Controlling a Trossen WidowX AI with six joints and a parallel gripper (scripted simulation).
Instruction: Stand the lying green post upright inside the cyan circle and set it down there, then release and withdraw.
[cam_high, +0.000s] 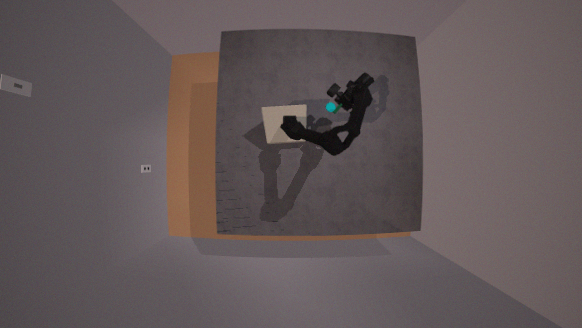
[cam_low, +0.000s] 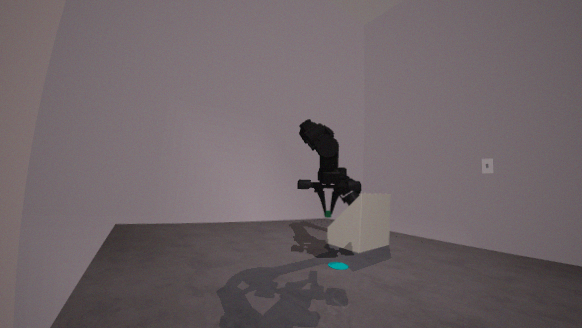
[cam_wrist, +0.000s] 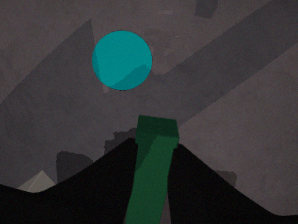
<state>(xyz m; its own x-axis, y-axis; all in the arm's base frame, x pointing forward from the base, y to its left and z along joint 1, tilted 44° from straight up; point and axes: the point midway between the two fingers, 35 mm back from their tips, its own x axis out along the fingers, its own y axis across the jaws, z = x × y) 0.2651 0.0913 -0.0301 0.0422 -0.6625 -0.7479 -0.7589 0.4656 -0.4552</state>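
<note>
My gripper tip is 2 cm past the cyan circle, 3 cm to the right of it and 15 cm above it. The rest, counted from my gripper tip: green post: 1 cm behind, 2 cm to the right.
</note>
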